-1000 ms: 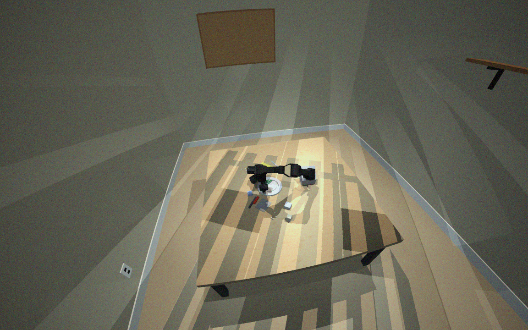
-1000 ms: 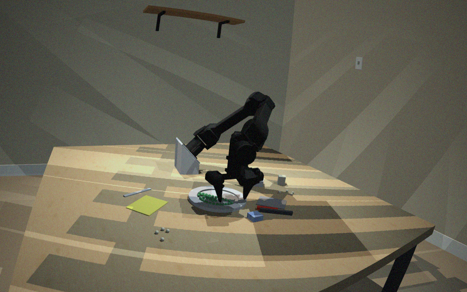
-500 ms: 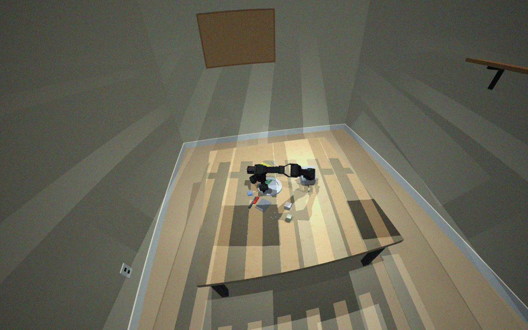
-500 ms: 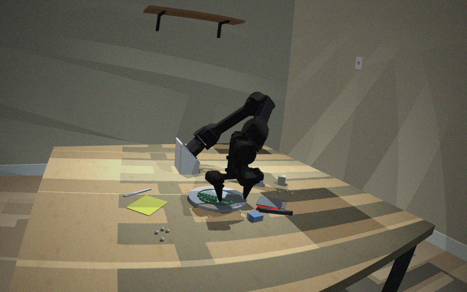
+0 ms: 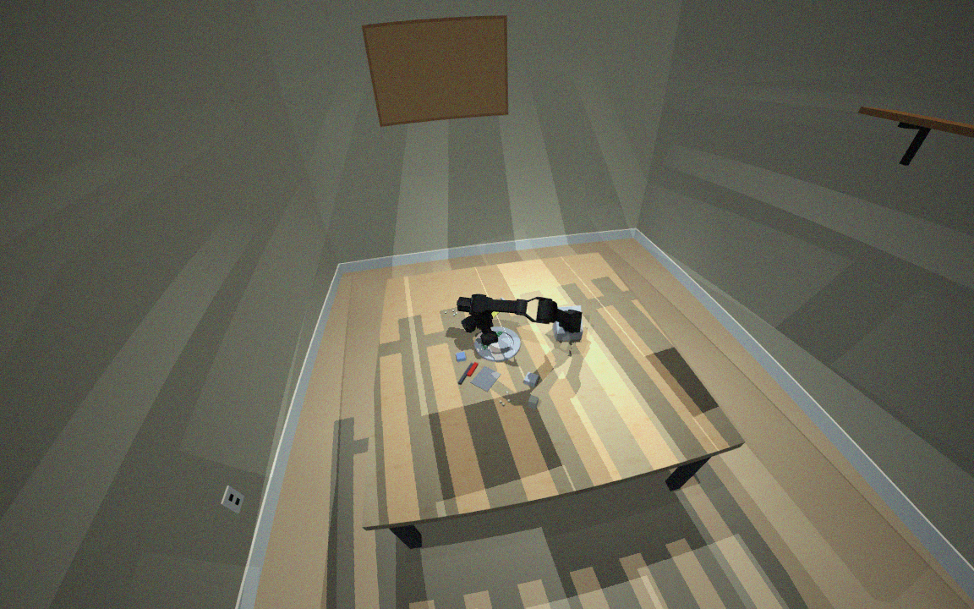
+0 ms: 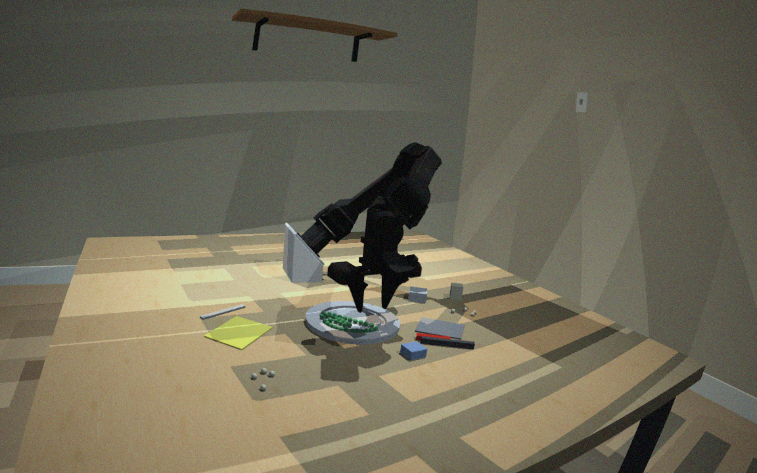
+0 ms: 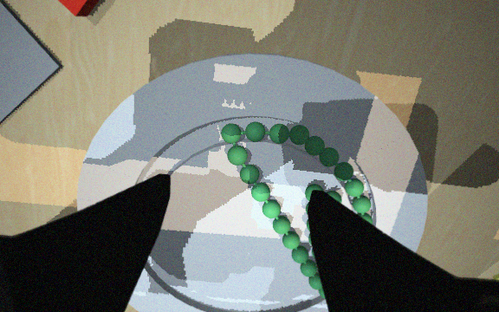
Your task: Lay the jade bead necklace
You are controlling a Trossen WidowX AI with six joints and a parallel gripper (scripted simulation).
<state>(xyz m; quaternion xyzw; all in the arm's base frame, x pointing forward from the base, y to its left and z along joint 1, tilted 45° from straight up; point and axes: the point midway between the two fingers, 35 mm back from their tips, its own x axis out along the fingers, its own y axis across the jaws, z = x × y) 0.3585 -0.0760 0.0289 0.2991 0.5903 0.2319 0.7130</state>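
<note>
My gripper tip is now 50 mm past the round grey bead board, 10 mm to the left of it and 40 mm above it. The rest, counted from my gripper tip: grey plate: 40 mm ahead, 160 mm to the left, 50 mm below; blue block: 120 mm ahead, 20 mm to the left, 40 mm below; red and black pen: 100 mm ahead, 110 mm to the left, 40 mm below.
</note>
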